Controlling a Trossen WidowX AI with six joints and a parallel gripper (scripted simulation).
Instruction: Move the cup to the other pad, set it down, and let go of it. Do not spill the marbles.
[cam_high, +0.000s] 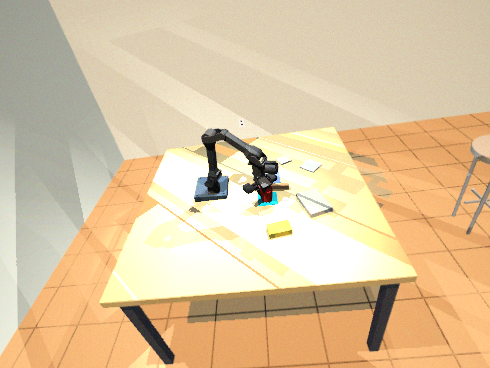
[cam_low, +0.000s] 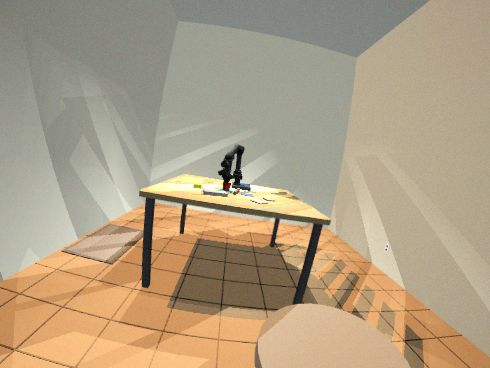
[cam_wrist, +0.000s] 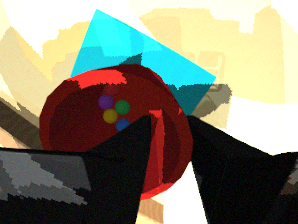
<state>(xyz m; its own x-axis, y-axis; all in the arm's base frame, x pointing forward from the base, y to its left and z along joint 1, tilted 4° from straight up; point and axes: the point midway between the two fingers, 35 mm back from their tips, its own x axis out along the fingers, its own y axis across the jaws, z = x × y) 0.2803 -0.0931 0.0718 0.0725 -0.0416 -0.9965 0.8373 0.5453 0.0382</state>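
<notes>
Now: the red cup 20 mm ahead of my gripper tip, 10 mm to the left of it and 10 mm below it. From my gripper tip the other things lie so: bright cyan pad 30 mm ahead, 20 mm to the left, 60 mm below; pale blue pad 50 mm ahead, 210 mm to the left, 60 mm below; wooden stick 40 mm ahead, 110 mm to the left, 40 mm below.
</notes>
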